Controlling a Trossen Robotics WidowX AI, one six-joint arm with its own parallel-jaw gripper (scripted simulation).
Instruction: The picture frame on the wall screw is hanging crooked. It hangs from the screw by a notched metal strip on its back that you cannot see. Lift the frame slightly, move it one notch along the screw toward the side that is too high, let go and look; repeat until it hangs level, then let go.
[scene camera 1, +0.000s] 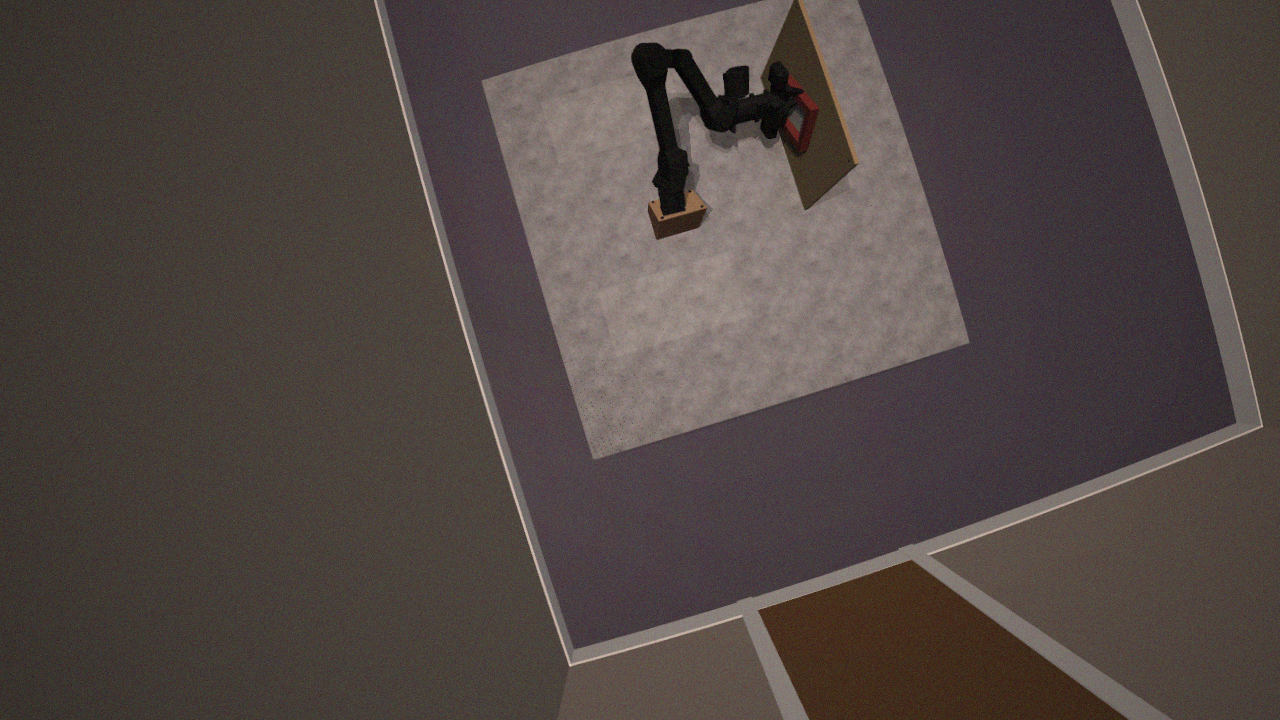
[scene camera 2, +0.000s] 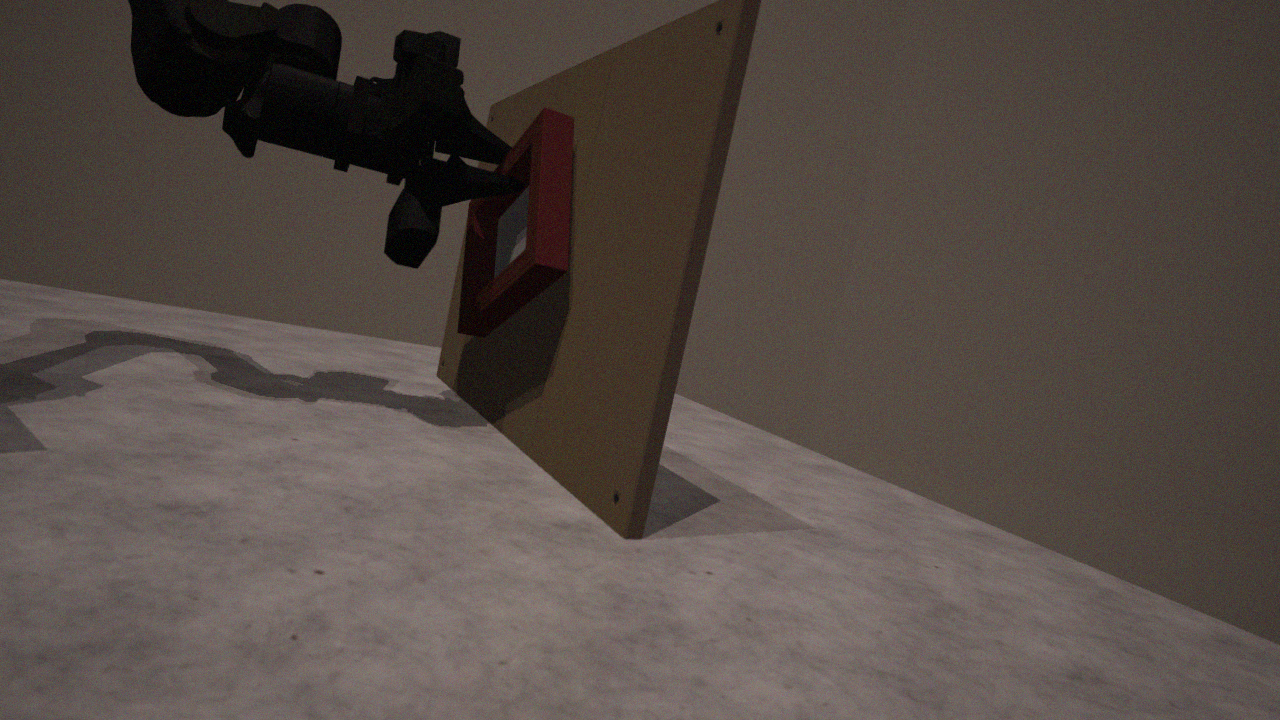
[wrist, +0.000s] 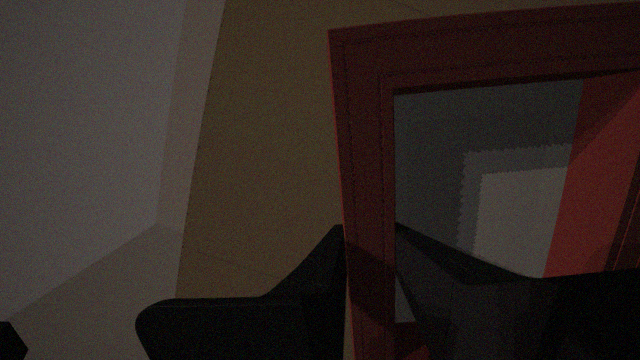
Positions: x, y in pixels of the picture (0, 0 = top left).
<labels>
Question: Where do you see my gripper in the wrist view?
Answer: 363, 231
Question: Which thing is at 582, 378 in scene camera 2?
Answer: A tan wall board.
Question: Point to my gripper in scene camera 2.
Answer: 523, 175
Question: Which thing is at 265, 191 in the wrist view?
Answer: A tan wall board.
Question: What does my gripper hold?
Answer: A red picture frame.
</labels>
